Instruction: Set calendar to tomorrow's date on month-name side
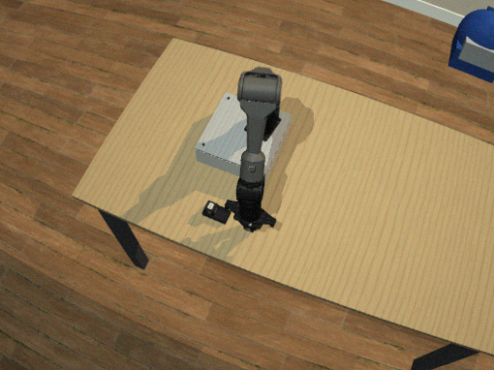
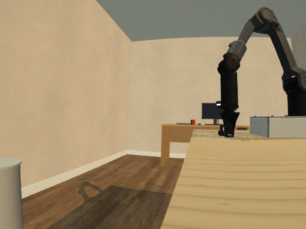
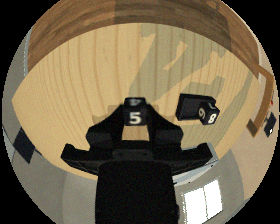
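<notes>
Right now my hand is right at the black calendar cube. The rest, counted from my hand: calendar tray 10 mm ahead, 110 mm to the right, 10 mm below.
</notes>
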